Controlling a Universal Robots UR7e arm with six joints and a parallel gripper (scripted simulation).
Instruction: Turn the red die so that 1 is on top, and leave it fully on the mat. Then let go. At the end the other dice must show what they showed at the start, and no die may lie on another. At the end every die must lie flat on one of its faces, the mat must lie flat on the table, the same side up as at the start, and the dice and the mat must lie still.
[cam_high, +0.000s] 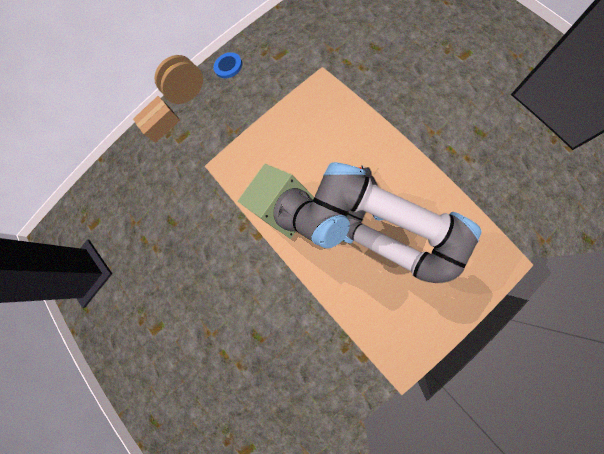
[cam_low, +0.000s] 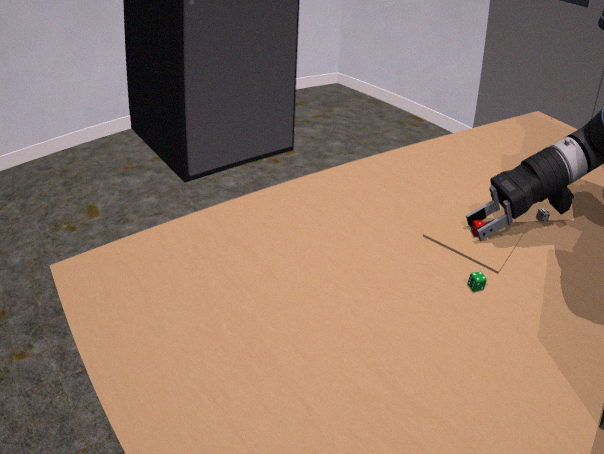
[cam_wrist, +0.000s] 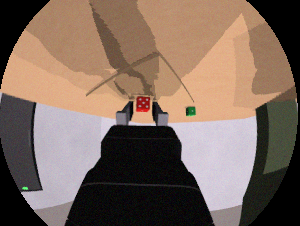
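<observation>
My gripper is now 1 cm above the red die. From my hand the other things lie so: white die 7 cm behind, 16 cm to the right, 1 cm below; mat 2 cm below; green die 6 cm behind, 12 cm to the left, 1 cm below.
</observation>
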